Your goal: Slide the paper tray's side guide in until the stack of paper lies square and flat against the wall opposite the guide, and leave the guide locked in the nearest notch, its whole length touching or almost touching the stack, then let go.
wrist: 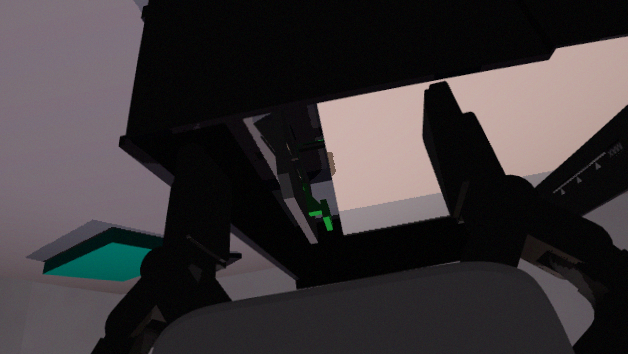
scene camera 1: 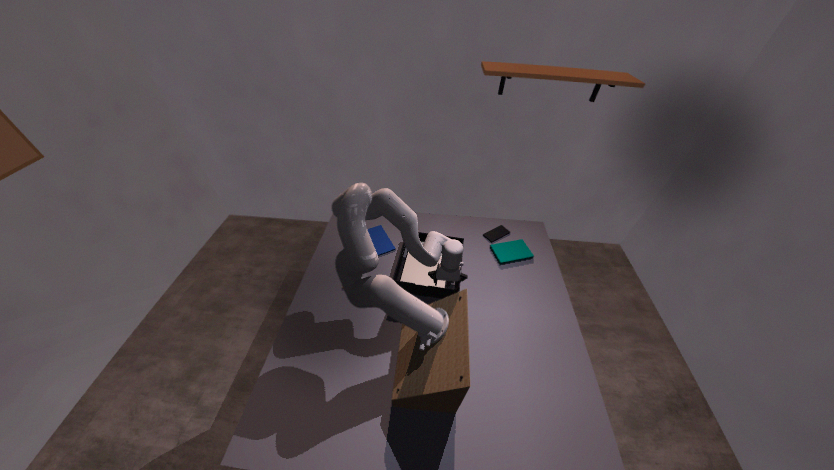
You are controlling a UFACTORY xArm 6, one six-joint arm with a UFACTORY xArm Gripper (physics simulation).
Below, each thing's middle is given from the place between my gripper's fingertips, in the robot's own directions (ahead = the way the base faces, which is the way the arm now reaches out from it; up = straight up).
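The pale paper stack (scene camera 1: pixel 414 272) is 110 mm to the left of my gripper, 130 mm ahead of it and 50 mm below it. I find the teal pad (scene camera 1: pixel 512 251) 70 mm below my gripper, 340 mm ahead of it and 320 mm to the right of it; going by their middles, of the things named here the teal pad is the farthest from my gripper. As for the side guide (wrist: pixel 272 133), my gripper is 100 mm short of it, 10 mm to the left of it and 30 mm above it.
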